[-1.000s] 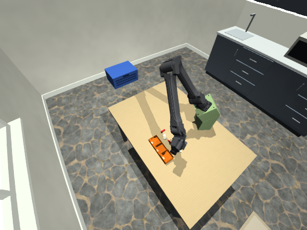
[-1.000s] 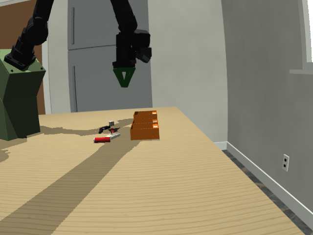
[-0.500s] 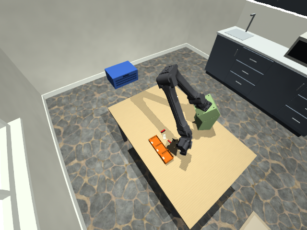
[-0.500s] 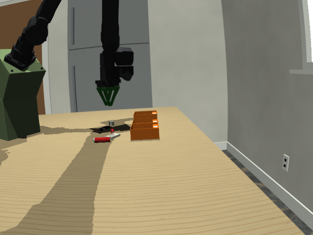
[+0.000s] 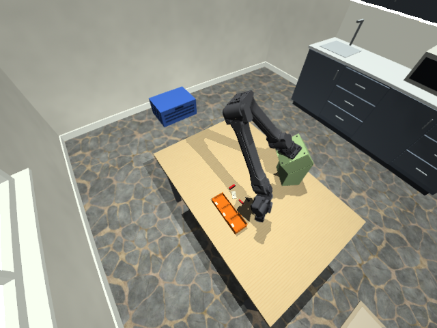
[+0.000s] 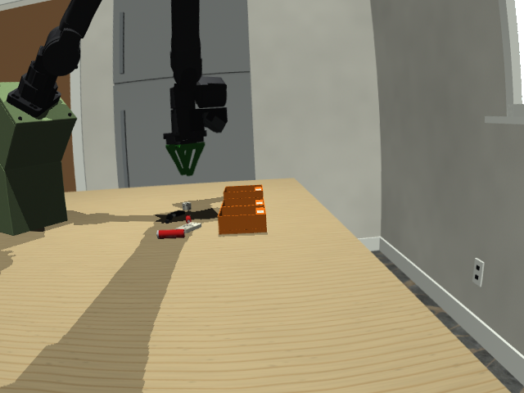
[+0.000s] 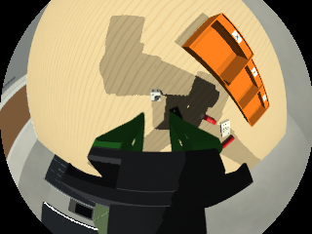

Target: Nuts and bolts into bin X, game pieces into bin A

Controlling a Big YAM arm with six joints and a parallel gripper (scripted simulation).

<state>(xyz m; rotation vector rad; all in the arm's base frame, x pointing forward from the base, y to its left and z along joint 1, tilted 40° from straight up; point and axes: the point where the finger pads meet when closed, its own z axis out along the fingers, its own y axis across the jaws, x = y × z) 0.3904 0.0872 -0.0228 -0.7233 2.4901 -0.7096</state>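
Now: the white die 1 cm behind my hand and 8 cm below it. The rest, counted from my hand: black USB stick 3 cm behind, 6 cm to the right, 8 cm below; then dark bolt 5 cm behind, 11 cm to the right, 8 cm below; then orange three-compartment bin tray 11 cm ahead, 13 cm to the right, 6 cm below.
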